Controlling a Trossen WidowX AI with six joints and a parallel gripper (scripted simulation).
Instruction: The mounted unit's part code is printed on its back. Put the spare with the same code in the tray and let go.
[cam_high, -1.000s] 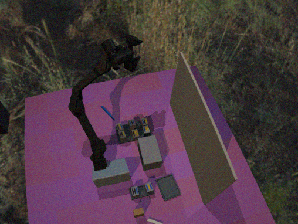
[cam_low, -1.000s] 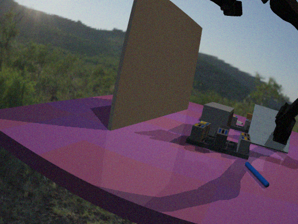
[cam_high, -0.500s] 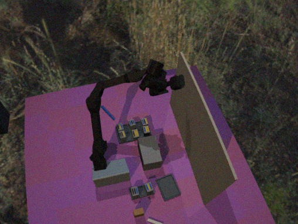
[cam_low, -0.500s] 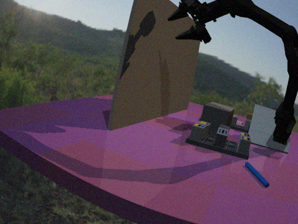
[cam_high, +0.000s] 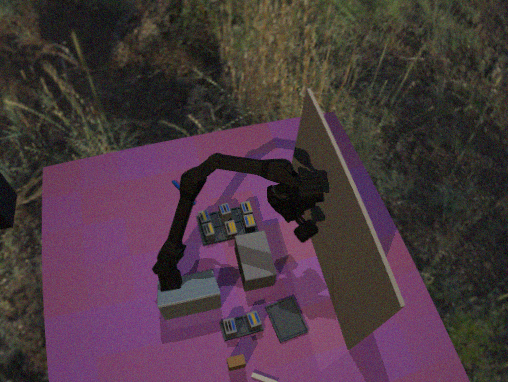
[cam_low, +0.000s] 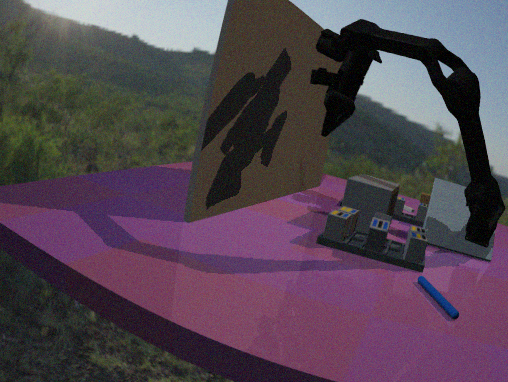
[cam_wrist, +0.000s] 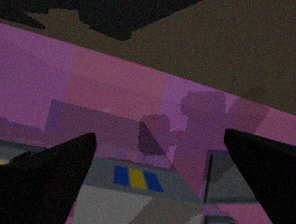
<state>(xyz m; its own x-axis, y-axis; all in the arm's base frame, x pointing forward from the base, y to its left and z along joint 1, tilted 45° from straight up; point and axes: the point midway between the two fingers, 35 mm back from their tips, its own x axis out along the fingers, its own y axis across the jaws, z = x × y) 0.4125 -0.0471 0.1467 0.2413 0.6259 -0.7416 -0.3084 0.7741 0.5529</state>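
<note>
Right now my gripper tip is 100 mm short of the tall brown board, 30 mm to the left of it and 50 mm below it. From my gripper tip the other things lie so: blue rod 330 mm behind, 310 mm to the left, 170 mm below; then orange block 260 mm behind, 340 mm to the right, 140 mm below.
</note>
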